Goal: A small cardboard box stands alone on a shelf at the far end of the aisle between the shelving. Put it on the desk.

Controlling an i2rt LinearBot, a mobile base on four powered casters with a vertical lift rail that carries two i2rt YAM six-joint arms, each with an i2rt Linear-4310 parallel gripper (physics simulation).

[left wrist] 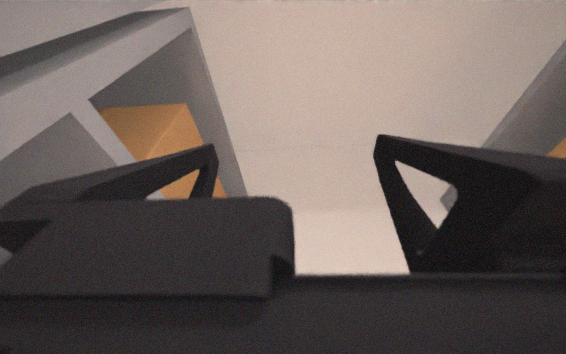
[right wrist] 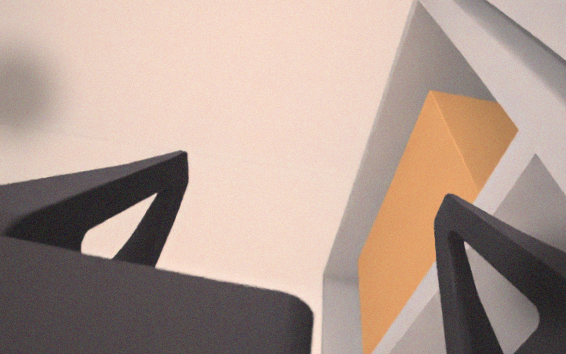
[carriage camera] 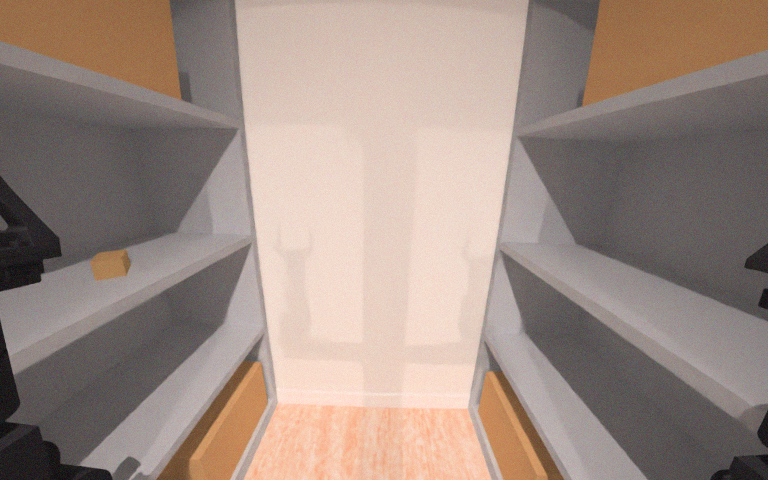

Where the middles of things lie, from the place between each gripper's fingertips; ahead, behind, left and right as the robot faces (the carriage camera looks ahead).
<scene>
My right gripper is now 44 cm short of the cardboard box (carriage camera: 111,264), 106 cm to the right of it and 27 cm above it.
I see the cardboard box 440 mm ahead of my left hand, 430 mm to the left of it and 270 mm below it.
</scene>
